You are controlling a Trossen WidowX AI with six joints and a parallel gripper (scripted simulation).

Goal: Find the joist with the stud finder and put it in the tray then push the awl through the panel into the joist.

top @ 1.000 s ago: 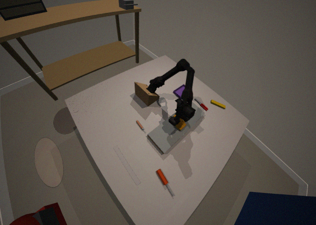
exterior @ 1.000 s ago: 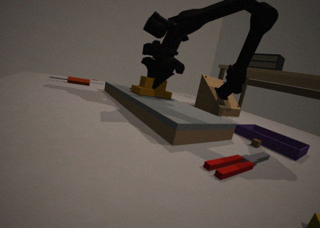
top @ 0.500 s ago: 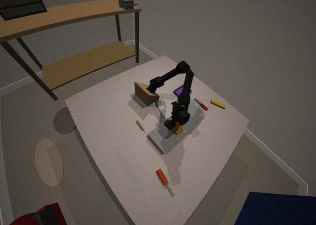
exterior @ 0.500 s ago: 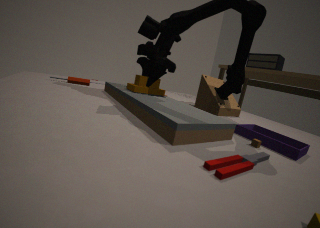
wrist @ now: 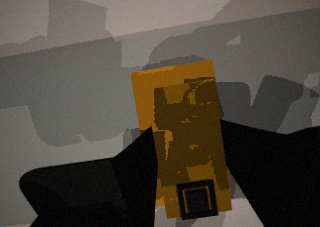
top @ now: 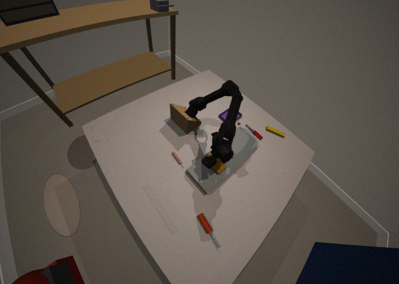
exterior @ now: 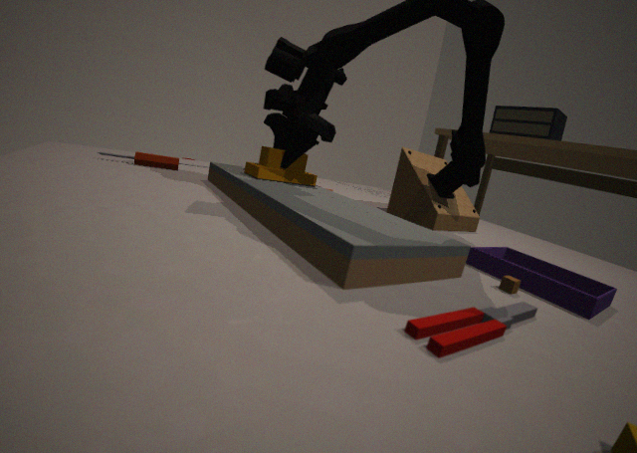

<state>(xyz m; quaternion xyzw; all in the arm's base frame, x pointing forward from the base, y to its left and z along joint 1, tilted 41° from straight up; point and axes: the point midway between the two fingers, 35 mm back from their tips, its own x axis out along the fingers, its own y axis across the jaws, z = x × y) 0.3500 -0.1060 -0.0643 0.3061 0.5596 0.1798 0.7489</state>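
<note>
My gripper tip is 180 mm past the purple tray, 420 mm to the right of it and 50 mm above it. Also, from my gripper tip: awl 180 mm behind, 140 mm to the right, 60 mm below; stud finder 20 mm behind, 20 mm above; pale ruler 50 mm behind, 400 mm to the right, 60 mm below.
</note>
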